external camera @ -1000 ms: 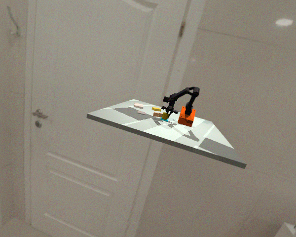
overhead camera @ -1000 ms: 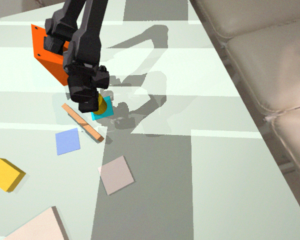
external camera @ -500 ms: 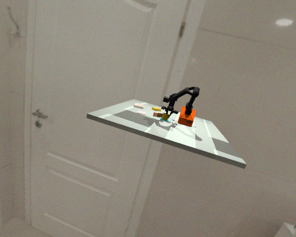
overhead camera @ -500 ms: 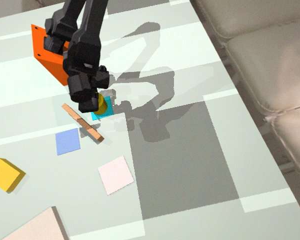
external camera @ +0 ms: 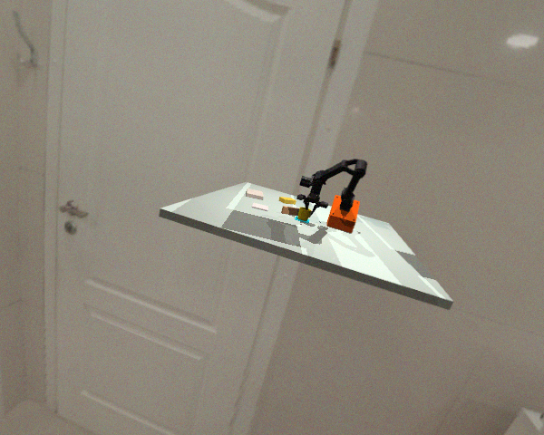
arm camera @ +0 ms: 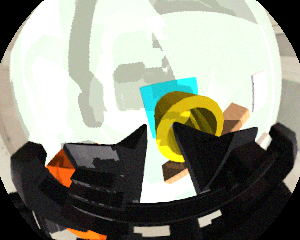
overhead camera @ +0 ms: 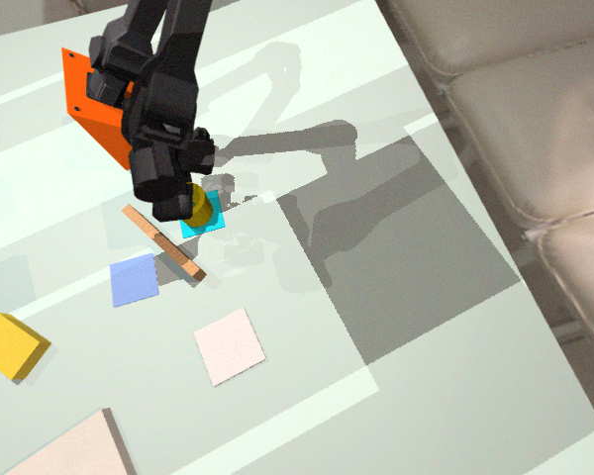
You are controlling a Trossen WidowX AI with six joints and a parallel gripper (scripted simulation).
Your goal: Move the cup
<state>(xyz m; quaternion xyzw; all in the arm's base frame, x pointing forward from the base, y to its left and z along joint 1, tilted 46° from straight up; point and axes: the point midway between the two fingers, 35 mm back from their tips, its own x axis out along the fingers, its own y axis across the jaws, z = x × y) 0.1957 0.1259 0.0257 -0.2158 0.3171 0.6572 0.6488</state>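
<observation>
Right now the yellow cup is 2 cm ahead of my gripper tip and 1 cm below it. Round my gripper tip: wooden bar 8 cm ahead, 7 cm to the right, 3 cm below; then cyan pad 5 cm below, 3 cm ahead; then pale blue pad 15 cm to the right, 14 cm ahead, 5 cm below.
</observation>
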